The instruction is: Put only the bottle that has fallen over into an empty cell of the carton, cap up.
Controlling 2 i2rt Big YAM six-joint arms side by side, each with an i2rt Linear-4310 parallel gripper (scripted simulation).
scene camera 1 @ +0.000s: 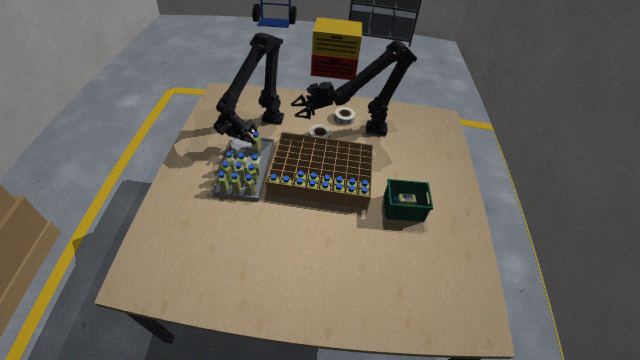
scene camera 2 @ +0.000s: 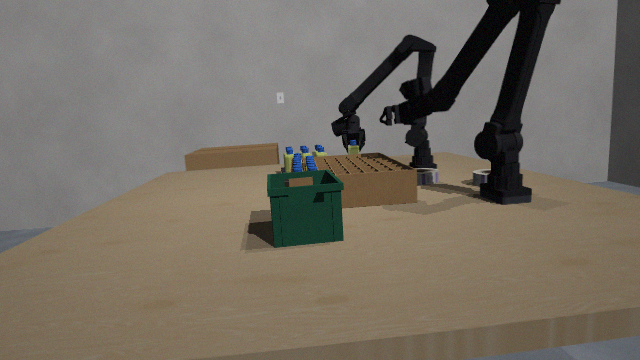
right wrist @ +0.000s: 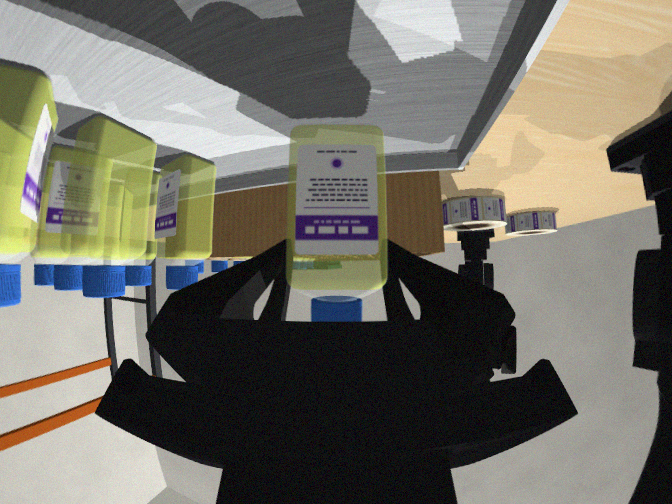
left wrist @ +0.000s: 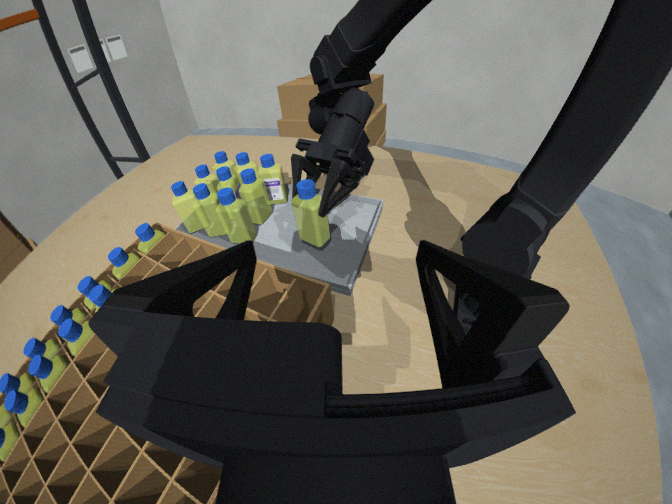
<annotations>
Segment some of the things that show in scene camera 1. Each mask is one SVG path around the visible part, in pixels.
A brown carton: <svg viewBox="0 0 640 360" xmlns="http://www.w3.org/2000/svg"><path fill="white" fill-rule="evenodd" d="M281 133L266 179L267 194L368 209L372 189L373 145ZM363 180L367 180L370 185L369 196L358 195L358 191L362 190L358 188L358 185ZM351 178L354 178L357 183L356 194L345 193L346 188L349 188L345 185ZM280 182L284 176L288 176L293 183L292 185L281 184ZM322 178L329 175L333 184L334 180L341 176L344 180L344 193L333 191L336 185L328 184L331 186L330 191L320 189L320 185L323 184ZM268 179L271 174L276 174L277 178L280 179L280 182L268 182ZM313 172L319 177L319 183L315 182L318 185L317 189L306 187L309 183L308 177ZM298 171L303 171L306 175L306 181L303 180L305 187L294 185L297 181L295 176Z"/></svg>
</annotations>
